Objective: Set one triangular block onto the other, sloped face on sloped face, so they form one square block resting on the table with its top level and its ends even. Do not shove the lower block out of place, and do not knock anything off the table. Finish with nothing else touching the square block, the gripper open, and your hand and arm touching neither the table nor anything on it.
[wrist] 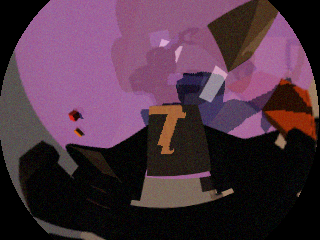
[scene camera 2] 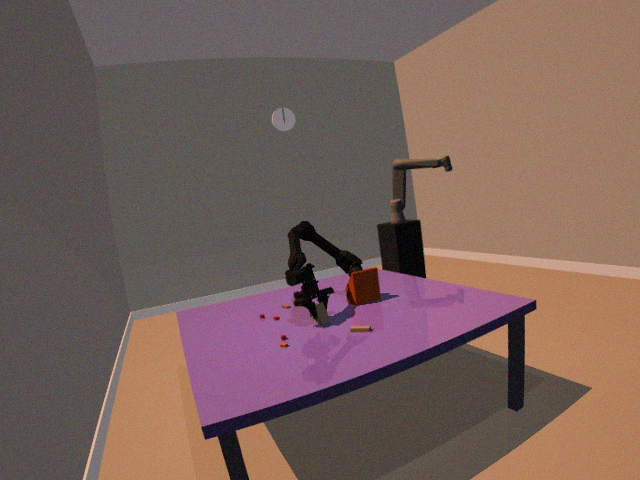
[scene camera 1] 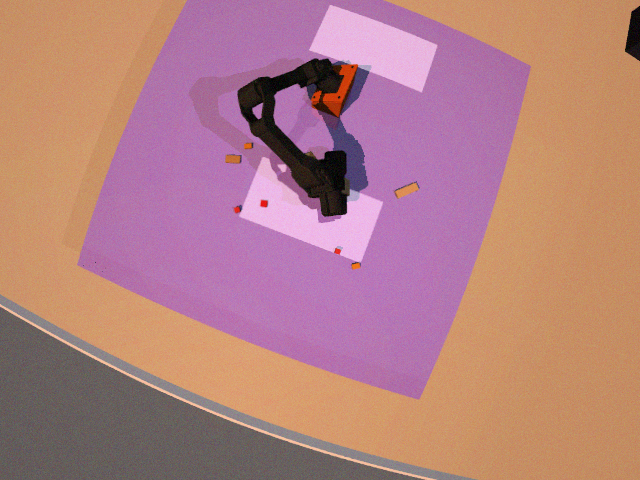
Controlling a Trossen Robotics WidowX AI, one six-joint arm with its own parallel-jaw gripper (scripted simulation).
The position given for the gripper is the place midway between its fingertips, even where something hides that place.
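A tan triangular block (wrist: 177, 146) is carried by the gripper (scene camera 2: 320, 316). The wrist view also shows the gripper (wrist: 172, 126).
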